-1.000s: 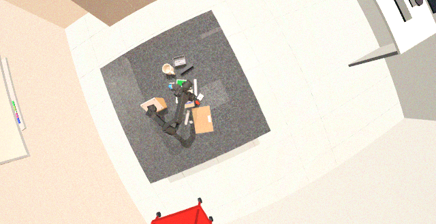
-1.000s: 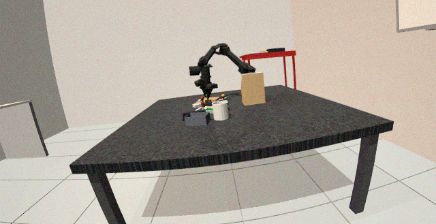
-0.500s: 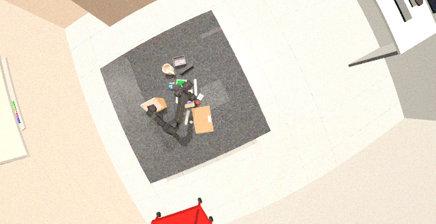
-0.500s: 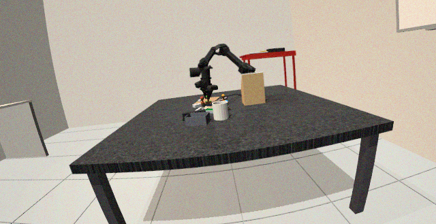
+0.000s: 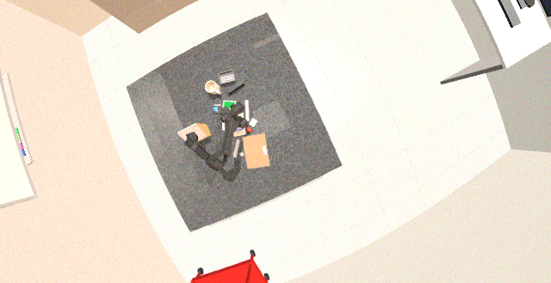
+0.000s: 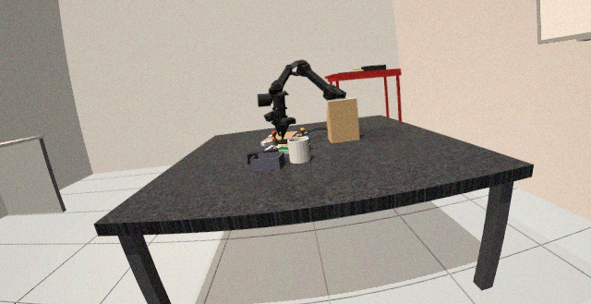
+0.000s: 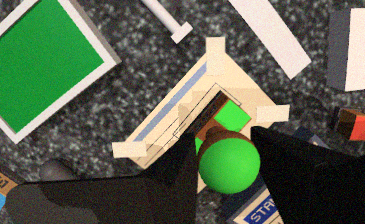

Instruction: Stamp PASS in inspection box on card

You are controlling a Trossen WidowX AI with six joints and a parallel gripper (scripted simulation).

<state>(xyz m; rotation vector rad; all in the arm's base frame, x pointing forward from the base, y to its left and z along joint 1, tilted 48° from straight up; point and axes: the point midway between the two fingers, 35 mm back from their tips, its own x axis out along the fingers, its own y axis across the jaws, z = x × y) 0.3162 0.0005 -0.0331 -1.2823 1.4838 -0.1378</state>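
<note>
My gripper tip is 50 mm above the cream inspection card and 20 mm past it. The rest, counted from my gripper tip: blue-knobbed date stamp (130 mm behind, 110 mm to the left, 30 mm below); red-knobbed stamp (100 mm to the right, 50 mm ahead, 30 mm below); green ink pad (110 mm to the left, 50 mm below, 30 mm behind).
</note>
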